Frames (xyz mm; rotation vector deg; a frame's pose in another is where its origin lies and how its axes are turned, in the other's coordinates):
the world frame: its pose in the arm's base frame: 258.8 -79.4 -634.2 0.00 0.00 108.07
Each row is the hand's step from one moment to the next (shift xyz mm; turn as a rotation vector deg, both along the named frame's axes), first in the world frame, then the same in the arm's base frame.
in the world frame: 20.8 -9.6 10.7 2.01 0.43 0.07
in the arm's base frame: 2.7 22.8 10.7 -1.03 1.78 0.07
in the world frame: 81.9 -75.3 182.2 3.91 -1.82 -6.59
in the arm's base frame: 46.2 101.2 182.2 0.52 4.28 -6.59
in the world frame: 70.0 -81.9 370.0 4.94 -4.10 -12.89
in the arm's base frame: 56.1 92.0 370.0 2.37 5.97 -12.89
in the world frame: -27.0 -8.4 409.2 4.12 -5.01 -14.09
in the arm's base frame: 16.4 -23.1 409.2 3.48 5.47 -14.09
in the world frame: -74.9 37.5 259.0 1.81 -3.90 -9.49
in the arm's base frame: -12.4 -82.8 259.0 3.15 2.93 -9.49
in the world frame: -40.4 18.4 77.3 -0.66 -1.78 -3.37
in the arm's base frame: -5.0 -44.1 77.3 1.90 -0.08 -3.37
